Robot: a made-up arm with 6 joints. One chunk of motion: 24 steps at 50 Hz.
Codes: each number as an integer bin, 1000 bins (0 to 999) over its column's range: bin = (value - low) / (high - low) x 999, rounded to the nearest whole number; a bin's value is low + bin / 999 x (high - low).
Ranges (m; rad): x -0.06..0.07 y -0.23..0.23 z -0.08..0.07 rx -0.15..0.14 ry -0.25..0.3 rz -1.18..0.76
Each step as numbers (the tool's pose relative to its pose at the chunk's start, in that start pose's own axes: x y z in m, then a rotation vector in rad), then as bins.
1 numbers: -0.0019 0.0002 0.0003 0.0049 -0.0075 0.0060
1 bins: 446 500 535 534 440 611
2 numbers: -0.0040 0.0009 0.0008 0.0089 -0.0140 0.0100
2 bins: 430 501 538 547 429 613
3 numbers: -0.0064 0.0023 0.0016 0.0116 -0.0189 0.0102
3 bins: 412 504 543 557 420 613
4 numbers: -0.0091 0.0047 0.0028 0.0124 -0.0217 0.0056
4 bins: 391 510 551 559 415 611
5 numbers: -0.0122 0.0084 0.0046 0.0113 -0.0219 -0.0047
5 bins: 367 518 563 556 414 605
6 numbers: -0.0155 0.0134 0.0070 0.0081 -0.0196 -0.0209
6 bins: 342 529 579 545 418 597
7 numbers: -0.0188 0.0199 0.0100 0.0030 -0.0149 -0.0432
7 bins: 317 543 599 527 427 585
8 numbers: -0.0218 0.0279 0.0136 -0.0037 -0.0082 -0.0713
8 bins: 294 560 623 504 439 571
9 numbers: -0.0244 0.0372 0.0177 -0.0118 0.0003 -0.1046
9 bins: 274 580 651 476 455 554
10 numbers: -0.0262 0.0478 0.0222 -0.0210 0.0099 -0.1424
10 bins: 260 603 681 444 472 534
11 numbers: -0.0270 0.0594 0.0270 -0.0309 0.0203 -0.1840
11 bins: 254 629 713 410 491 513
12 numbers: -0.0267 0.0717 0.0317 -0.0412 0.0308 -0.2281
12 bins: 256 655 744 375 510 490
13 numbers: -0.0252 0.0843 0.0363 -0.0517 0.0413 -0.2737
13 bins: 267 683 775 339 529 467
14 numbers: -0.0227 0.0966 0.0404 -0.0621 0.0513 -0.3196
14 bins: 287 709 802 303 547 443
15 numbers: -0.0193 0.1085 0.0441 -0.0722 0.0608 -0.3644
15 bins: 313 735 827 268 565 420
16 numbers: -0.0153 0.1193 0.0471 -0.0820 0.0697 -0.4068
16 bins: 344 759 846 234 581 398
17 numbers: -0.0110 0.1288 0.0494 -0.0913 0.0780 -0.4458
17 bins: 377 779 862 202 596 378
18 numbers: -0.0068 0.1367 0.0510 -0.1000 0.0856 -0.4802
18 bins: 409 796 872 172 610 360
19 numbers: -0.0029 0.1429 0.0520 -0.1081 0.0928 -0.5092
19 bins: 439 810 879 144 623 345
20 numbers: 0.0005 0.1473 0.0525 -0.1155 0.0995 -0.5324
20 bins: 465 819 882 119 635 333
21 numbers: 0.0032 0.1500 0.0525 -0.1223 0.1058 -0.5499
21 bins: 486 825 882 95 646 324
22 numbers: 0.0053 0.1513 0.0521 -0.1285 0.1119 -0.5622
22 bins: 502 828 880 74 657 318
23 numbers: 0.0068 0.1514 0.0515 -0.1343 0.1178 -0.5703
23 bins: 513 828 876 54 668 314
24 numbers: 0.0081 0.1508 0.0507 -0.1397 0.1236 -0.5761
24 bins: 523 827 870 35 679 311
